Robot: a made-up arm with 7 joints. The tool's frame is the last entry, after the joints.
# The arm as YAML. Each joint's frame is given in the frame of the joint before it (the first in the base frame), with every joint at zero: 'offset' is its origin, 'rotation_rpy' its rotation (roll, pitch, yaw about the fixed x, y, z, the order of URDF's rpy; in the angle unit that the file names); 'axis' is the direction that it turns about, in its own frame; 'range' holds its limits. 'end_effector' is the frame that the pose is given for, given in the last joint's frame.
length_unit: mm
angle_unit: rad
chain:
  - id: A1
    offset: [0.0, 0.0, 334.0]
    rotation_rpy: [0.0, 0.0, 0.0]
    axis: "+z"
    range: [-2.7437, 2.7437]
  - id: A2
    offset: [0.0, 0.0, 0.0]
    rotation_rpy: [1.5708, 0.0, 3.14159]
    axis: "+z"
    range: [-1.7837, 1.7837]
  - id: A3
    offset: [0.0, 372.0, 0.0]
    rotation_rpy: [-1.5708, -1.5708, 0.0]
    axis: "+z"
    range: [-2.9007, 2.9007]
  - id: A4
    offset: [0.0, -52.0, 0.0]
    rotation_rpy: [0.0, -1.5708, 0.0]
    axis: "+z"
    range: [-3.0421, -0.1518]
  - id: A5
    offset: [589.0, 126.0, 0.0]
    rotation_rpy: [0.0, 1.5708, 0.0]
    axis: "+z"
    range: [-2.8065, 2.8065]
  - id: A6
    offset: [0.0, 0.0, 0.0]
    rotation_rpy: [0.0, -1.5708, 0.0]
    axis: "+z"
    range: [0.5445, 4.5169]
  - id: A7
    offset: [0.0, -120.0, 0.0]
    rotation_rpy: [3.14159, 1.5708, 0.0]
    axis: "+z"
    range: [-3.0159, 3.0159]
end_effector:
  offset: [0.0, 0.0, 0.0]
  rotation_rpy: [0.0, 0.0, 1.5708]
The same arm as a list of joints. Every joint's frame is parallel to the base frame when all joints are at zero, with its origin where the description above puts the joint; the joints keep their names.
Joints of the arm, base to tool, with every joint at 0 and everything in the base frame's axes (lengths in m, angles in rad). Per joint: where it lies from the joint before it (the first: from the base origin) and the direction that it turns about. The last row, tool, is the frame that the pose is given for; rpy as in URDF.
A1: axis 0 0 1 xyz 0 0 0.334
A2: axis 0 1 0 xyz 0 0 0
A3: axis 0 0 1 xyz 0 0 0.372
A4: axis 0 -1 0 xyz 0.052 0 0
A5: axis 0 0 1 xyz -0.126 0 0.589
A6: axis 0 -1 0 xyz 0 0 0
A7: axis 0 0 -1 xyz 0.12 0 0
tool: xyz 0 0 0 rpy 3.1416 0 0
Joint limits (rad, base to tool): -2.7437..2.7437 -1.7837..1.7837 -2.9007..2.9007 -3.0421..-0.1518 -2.8065..2.8065 0.5445..4.5169 -3.0159..3.0159

